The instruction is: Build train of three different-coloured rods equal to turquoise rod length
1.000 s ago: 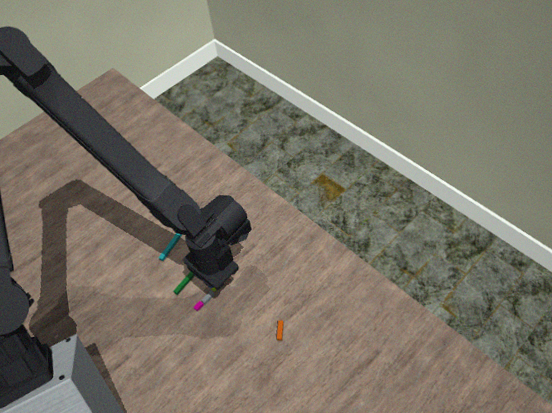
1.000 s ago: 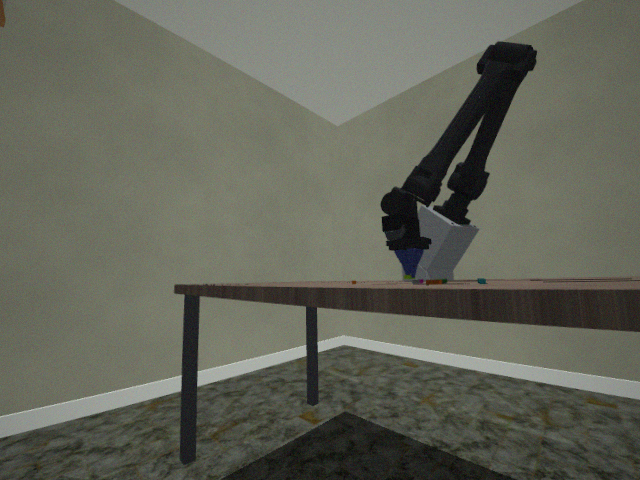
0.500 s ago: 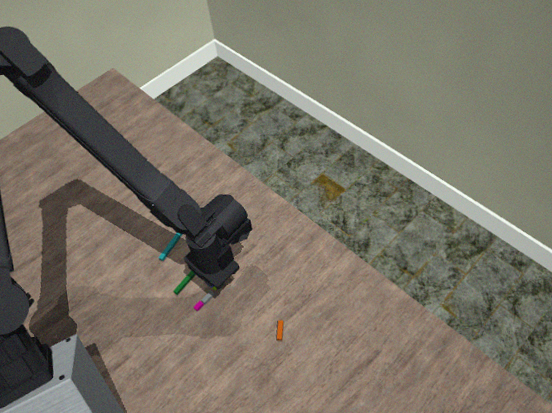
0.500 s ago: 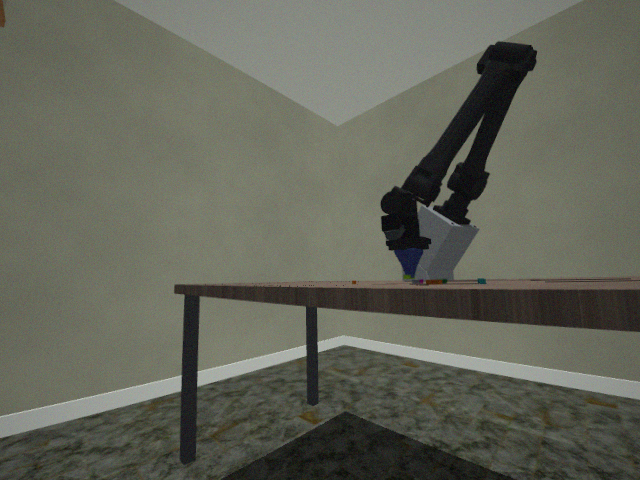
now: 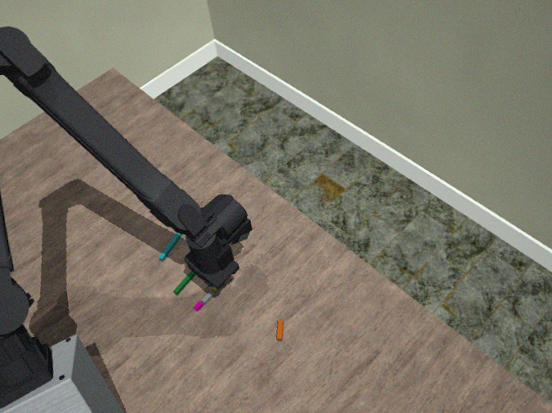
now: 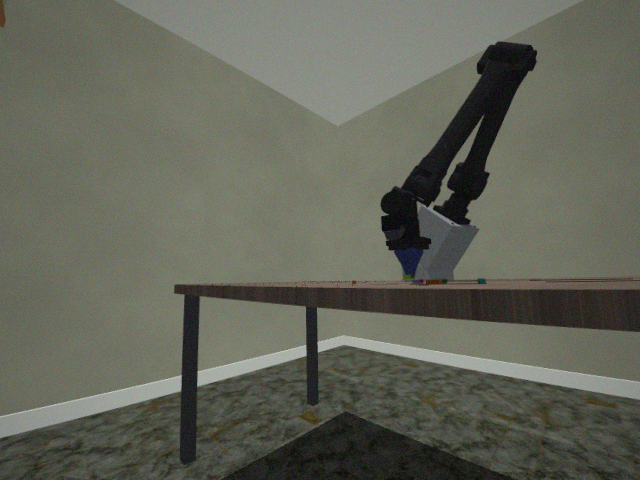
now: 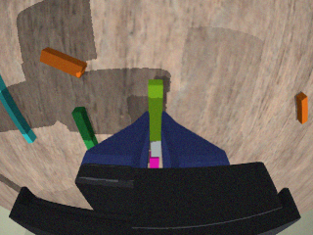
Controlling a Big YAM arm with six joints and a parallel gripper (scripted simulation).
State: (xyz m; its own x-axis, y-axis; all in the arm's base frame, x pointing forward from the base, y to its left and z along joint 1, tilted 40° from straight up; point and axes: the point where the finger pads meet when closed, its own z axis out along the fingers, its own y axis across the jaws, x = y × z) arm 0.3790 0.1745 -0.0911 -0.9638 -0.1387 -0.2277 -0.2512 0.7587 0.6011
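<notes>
Right now my hand is 10 mm short of the lime rod and 10 mm above it. Also, from my hand: grey rod: 40 mm behind, 10 mm to the right, 20 mm below; magenta rod: 60 mm behind, 20 mm to the right, 20 mm below; green rod: 50 mm behind, 60 mm to the left, 20 mm below.
</notes>
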